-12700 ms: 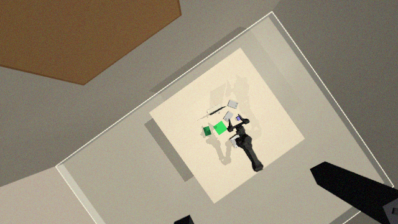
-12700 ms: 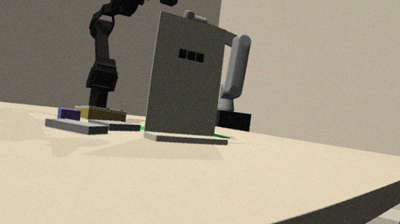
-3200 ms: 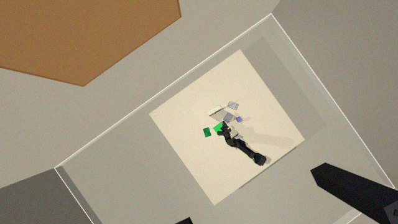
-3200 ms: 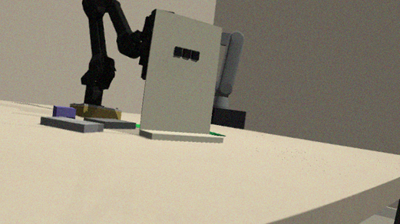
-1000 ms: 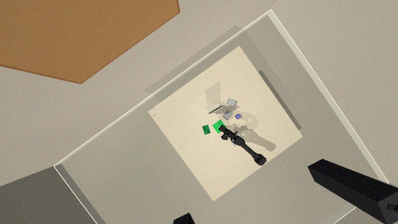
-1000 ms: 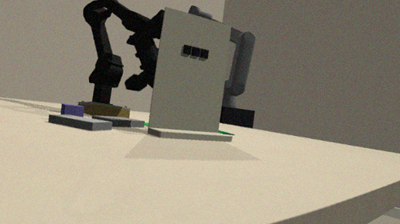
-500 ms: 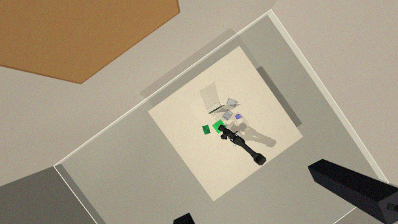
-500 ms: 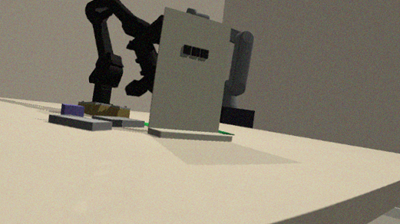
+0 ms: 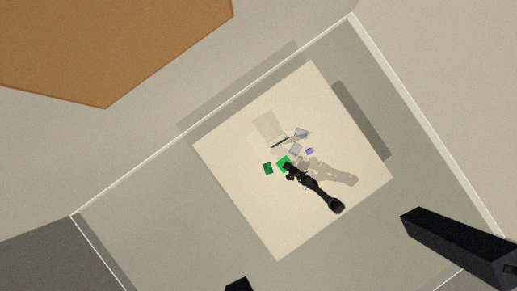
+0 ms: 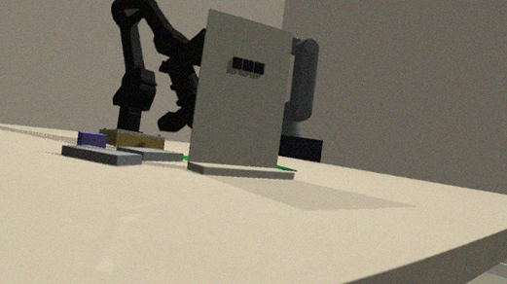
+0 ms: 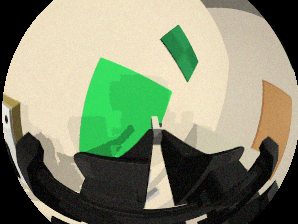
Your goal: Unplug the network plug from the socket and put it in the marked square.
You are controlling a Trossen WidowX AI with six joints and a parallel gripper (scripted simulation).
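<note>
Now: the green marked square 4 cm below my gripper tip, 1 cm to the right of it and 1 cm behind it. Also, from my gripper tip: network plug (right at my gripper tip); then dark green patch (15 cm to the left, 4 cm below, 3 cm ahead); then upright panel (20 cm ahead, 7 cm above, 4 cm to the right).
</note>
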